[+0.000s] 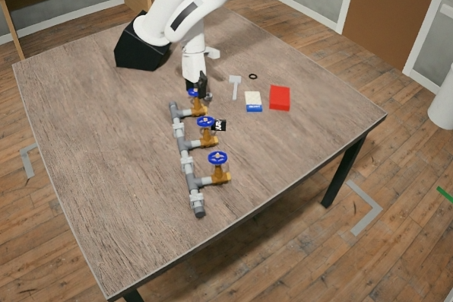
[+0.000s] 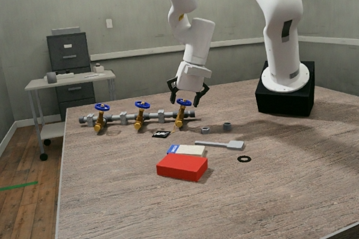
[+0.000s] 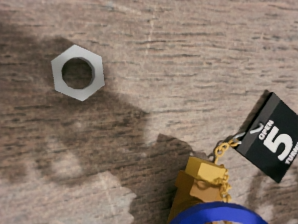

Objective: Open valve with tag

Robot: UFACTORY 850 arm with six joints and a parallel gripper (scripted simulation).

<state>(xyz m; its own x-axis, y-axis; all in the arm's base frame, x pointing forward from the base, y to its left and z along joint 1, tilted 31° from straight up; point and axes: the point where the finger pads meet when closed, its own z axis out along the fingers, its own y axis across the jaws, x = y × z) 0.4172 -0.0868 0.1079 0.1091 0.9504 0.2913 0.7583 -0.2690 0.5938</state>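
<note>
The grey hex nut is 90 mm to the left of my hand, 90 mm below it and 50 mm behind it. Round my hand: grey cap 130 mm behind, 100 mm below, 90 mm to the left; then grey t-shaped tool 230 mm to the left, 100 mm below, 50 mm behind; then black tag 100 mm below, 100 mm ahead, 40 mm to the left.
</note>
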